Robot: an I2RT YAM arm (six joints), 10 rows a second.
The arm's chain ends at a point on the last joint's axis. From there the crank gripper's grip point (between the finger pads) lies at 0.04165 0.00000 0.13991 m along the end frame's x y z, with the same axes.
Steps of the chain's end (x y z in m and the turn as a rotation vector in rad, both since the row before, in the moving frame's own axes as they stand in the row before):
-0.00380, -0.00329, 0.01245, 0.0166, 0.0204, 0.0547
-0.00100, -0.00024, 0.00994, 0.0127, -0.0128, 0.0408
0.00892, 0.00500, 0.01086, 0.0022, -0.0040, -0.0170
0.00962, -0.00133, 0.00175, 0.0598, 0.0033, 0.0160
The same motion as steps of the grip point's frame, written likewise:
-0.00096, -0.00325, 0.01157, 0.0166, 0.0204, 0.0547
-0.00279, -0.00036, 0.01046, 0.0127, -0.0128, 0.0408
0.00835, 0.00399, 0.01102, 0.0022, -0.0040, -0.0170
0.01014, -0.00902, 0.00138, 0.0598, 0.0033, 0.0160

